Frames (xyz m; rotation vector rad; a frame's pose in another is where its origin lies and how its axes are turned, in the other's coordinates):
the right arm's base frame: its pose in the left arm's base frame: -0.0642 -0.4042 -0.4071 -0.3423 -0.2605 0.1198
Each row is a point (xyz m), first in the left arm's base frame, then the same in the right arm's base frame.
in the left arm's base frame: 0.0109 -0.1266 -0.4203
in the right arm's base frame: 0.1133 0.2588 0.0552
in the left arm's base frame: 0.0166 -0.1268 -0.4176
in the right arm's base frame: 0.1194 0.2573 0.0560
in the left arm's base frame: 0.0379 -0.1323 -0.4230
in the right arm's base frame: 0.1377 0.2525 0.0436
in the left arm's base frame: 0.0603 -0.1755 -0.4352
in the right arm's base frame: 0.1495 0.2147 0.0128
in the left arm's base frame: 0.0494 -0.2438 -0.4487
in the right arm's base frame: 0.1250 0.1563 -0.0181
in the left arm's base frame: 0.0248 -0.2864 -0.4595
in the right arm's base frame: 0.0921 0.1219 -0.0347
